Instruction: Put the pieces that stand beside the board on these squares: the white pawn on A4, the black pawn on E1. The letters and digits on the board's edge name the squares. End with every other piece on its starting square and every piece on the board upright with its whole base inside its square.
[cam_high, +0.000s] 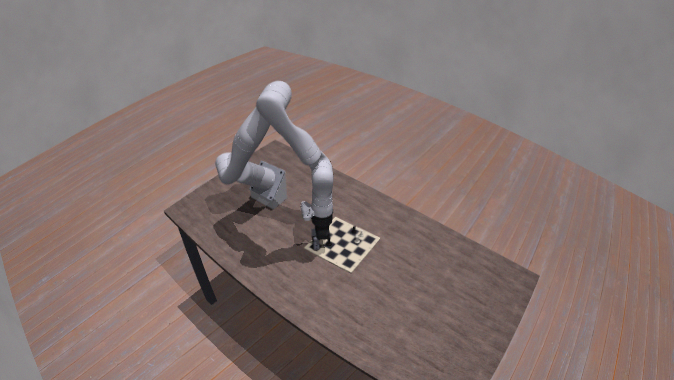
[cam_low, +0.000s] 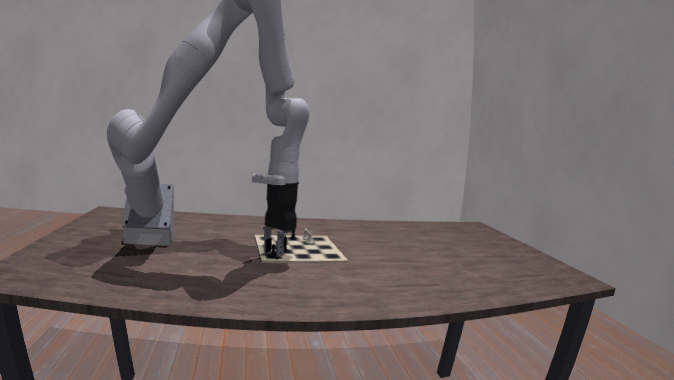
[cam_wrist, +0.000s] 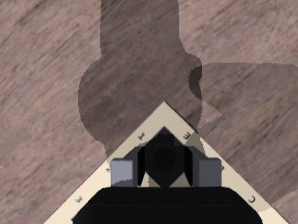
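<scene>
My gripper is now 90 mm to the right of the chessboard, 60 mm short of it and 30 mm above it.
</scene>
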